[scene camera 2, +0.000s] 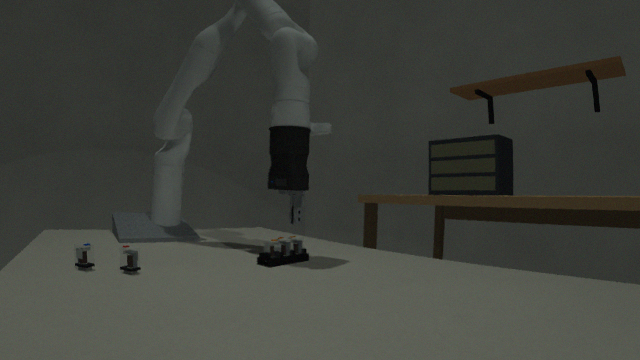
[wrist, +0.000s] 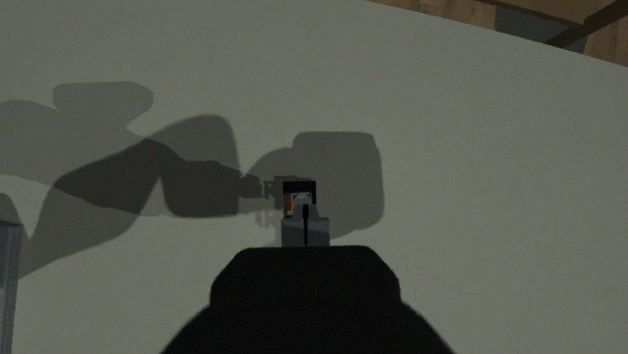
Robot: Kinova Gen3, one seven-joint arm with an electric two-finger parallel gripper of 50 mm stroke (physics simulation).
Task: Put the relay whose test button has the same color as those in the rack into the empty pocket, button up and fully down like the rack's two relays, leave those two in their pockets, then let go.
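Note:
The black rack stands on the table. Three clear relays, a left one, a middle one and a right one, stand upright in it at about the same height, with orange test buttons on top; exact seating is too small to tell. One relay with an orange button shows in the wrist view beside the fingertips; the fingers hide the others. My gripper is shut and empty, pointing down above the rack, clear of the relays in the scene view.
A relay with a blue button and a relay with a red button stand upright on the table at the left. A wooden bench with a drawer cabinet stands behind at the right, below a wall shelf.

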